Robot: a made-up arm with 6 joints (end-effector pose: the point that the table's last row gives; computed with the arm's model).
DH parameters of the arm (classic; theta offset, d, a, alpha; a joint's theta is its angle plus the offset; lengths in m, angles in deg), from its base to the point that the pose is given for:
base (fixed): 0 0.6 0.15 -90
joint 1: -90 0.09 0.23 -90
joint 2: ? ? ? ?
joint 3: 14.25 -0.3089 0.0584 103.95
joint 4: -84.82 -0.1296 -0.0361 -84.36
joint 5: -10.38 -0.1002 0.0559 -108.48
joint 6: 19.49 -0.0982 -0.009 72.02
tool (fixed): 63.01 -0.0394 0 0
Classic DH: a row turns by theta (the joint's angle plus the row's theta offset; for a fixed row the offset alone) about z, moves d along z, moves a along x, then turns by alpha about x.
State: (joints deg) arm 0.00 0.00 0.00 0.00 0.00 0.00
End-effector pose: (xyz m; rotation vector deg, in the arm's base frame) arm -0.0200 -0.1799 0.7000 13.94 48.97 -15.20
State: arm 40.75 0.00 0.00 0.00 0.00 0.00
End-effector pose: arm 0.0866 -0.1799 0.7867 8.37 89.24 -20.56
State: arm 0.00 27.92 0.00 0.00 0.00 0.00
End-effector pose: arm -0.0200 -0.0876 0.5888 39.93 52.20 -2.99
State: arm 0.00 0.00 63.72 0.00 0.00 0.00
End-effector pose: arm -0.0693 -0.1885 0.7249 -5.84 110.38 -11.82
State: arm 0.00 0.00 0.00 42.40 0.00 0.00
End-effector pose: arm 0.0079 -0.2540 0.6996 -23.24 27.72 -21.86
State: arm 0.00 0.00 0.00 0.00 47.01 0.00
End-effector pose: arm 0.0517 -0.2411 0.6827 -0.29 45.69 31.02
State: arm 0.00 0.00 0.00 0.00 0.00 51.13
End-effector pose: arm -0.0103 -0.1650 0.7282 65.20 60.66 -15.95
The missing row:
joint 2: 11.81 -0.1938 -0.0191 93.96
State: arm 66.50 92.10 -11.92 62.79 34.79 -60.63
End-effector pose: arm -0.0449 0.1209 0.5896 -17.54 57.32 3.29
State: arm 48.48 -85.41 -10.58 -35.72 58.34 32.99
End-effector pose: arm 0.4521 -0.0587 0.9975 -19.23 123.03 12.23
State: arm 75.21 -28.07 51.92 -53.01 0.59 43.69
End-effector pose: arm 0.3800 -0.1207 0.8156 -18.28 -109.14 117.19
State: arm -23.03 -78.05 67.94 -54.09 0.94 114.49
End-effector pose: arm -0.1459 -0.0453 0.9609 139.41 -21.48 -80.99
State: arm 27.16 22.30 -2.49 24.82 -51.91 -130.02
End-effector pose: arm -0.0068 -0.1002 0.7069 -115.40 56.08 -17.68
